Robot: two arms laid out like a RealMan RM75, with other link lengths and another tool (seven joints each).
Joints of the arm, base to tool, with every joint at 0 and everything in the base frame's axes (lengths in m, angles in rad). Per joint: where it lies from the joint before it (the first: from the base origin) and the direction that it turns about. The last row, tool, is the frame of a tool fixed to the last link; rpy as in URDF.
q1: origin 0 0 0.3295 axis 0 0 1
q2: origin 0 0 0 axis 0 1 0
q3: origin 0 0 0.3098 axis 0 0 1
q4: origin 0 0 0 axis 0 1 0
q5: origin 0 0 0.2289 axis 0 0 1
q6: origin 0 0 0 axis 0 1 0
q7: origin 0 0 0.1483 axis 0 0 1
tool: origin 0.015 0.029 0.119 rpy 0 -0.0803 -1.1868
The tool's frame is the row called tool.
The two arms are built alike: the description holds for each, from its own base.
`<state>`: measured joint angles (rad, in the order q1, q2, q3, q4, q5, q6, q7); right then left.
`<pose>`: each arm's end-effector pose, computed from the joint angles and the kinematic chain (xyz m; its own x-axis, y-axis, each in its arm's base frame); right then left.
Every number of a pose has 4 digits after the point.
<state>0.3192 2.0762 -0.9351 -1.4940 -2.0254 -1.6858 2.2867 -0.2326 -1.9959 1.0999 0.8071 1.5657 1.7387 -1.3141</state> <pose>0.2280 0.3584 0.0351 0.8958 0.4422 -0.0443 0.3873 -0.8256 -0.4103 -0.2409 0.2839 -0.0009 0.0270 0.9817 0.1886 0.8292 -0.1273 0.5442</pose>
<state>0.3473 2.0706 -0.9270 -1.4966 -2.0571 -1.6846 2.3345 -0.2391 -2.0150 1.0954 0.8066 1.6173 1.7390 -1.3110</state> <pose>0.2265 0.3674 0.0383 0.9105 0.4124 -0.0313 0.3652 -0.8371 -0.4074 -0.2417 0.2783 -0.0138 0.0372 0.9867 0.1584 0.8404 -0.1167 0.5293</pose>
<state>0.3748 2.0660 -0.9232 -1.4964 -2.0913 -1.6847 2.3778 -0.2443 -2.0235 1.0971 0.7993 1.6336 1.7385 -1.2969</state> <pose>0.2254 0.3752 0.0398 0.9231 0.3841 -0.0175 0.3456 -0.8487 -0.4004 -0.2411 0.2757 -0.0200 0.0494 0.9875 0.1495 0.8419 -0.1217 0.5257</pose>
